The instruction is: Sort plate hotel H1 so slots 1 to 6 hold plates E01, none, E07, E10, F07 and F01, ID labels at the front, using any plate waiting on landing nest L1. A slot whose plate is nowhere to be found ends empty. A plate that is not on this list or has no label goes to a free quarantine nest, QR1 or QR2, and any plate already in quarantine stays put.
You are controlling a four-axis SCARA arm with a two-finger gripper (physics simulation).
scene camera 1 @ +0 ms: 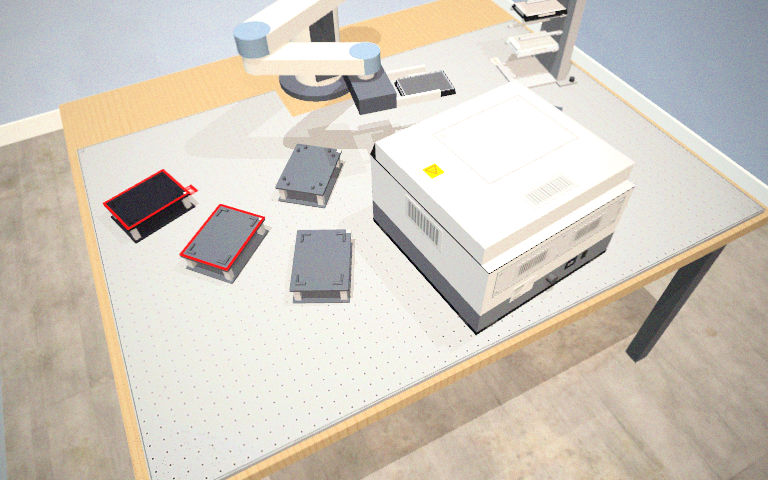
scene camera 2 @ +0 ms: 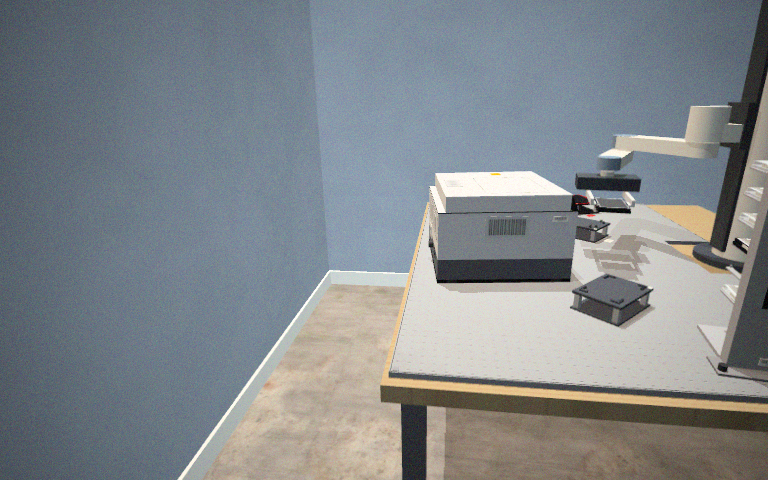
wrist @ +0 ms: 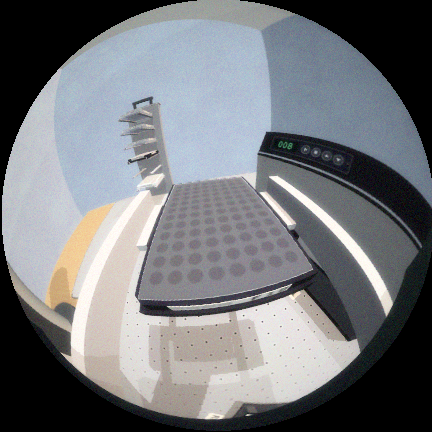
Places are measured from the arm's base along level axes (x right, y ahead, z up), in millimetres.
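Pixels of known places: gripper, between the fingertips: [scene camera 1: 432, 81] [scene camera 2: 612, 202] [wrist: 210, 191]; arm's base, origin of its link: [scene camera 1: 319, 77] [scene camera 2: 738, 260].
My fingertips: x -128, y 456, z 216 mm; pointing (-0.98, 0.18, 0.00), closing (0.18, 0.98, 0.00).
Observation:
Ahead of a thing's pixels: the offset from my fingertips to its middle. "*": to the spot under its first point.
My gripper [scene camera 1: 424, 84] [scene camera 2: 611, 202] [wrist: 210, 191] is shut on a dark plate with round wells @[dy -3, dx +18, dz -11 mm] [scene camera 1: 428, 82] [scene camera 2: 611, 206] [wrist: 220, 255], held level above the table, beside the white instrument. The plate's front label is too oblique to read. Hotel H1 @[dy -134, dx -462, dz +26 mm] [scene camera 1: 566, 42] [scene camera 2: 747, 316] [wrist: 161, 150] stands beyond the plate. In the wrist view, its upper three levels hold pale plates, a black plate @[dy -150, dx -432, dz +8 mm] [wrist: 143, 157] is below them, then a level with bare supports, and a pale plate @[dy -150, dx -432, dz -98 mm] [wrist: 151, 181] is lowest. Two red-edged nests @[* dy +93, dx +583, dz -153 mm] [scene camera 1: 223, 234] @[* dy -98, dx +710, dz -153 mm] [scene camera 1: 148, 199] stand far left; the farther one's top is black. Nest labels are unreadable.
The boxy white instrument @[dy +337, dx +41, dz -76 mm] [scene camera 1: 498, 147] [scene camera 2: 504, 237] has a dark front panel @[* dy +154, dx -6, dz +35 mm] [wrist: 320, 150] reading 008 close to the right finger. Grey nests @[* dy -14, dx +335, dz -153 mm] [scene camera 1: 308, 169] @[* dy +265, dx +416, dz -153 mm] [scene camera 1: 322, 260] stand left of it in scene camera 1; another grey nest @[dy +68, dx -271, dz -175 mm] [scene camera 2: 611, 291] stands nearer in scene camera 2.

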